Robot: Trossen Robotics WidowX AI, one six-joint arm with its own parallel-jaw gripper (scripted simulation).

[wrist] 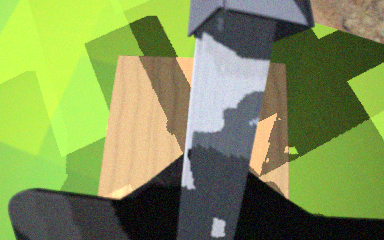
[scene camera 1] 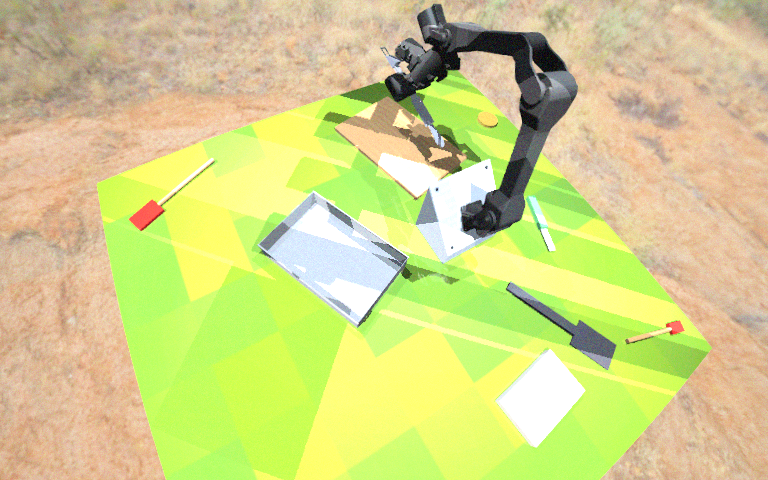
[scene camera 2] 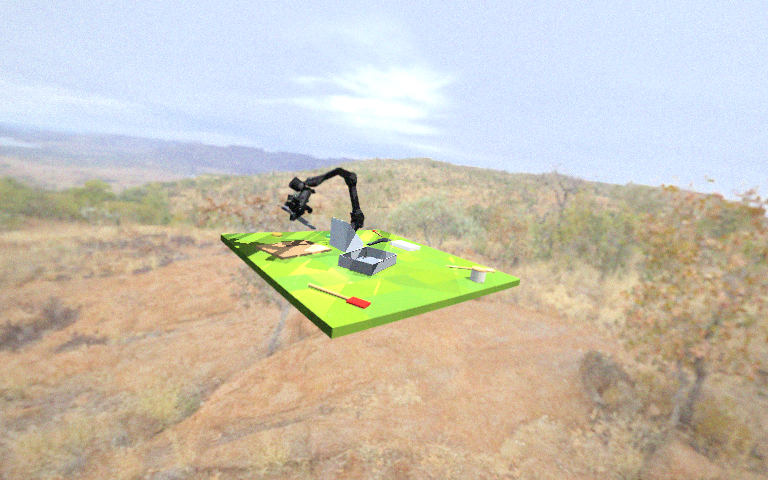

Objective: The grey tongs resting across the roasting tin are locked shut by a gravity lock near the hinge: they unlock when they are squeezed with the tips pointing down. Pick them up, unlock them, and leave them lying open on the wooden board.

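Observation:
A white block, a dark spatula, a red spatula, a wooden board and a roasting tin are visible to me. So is my gripper, which the wrist view shows too.

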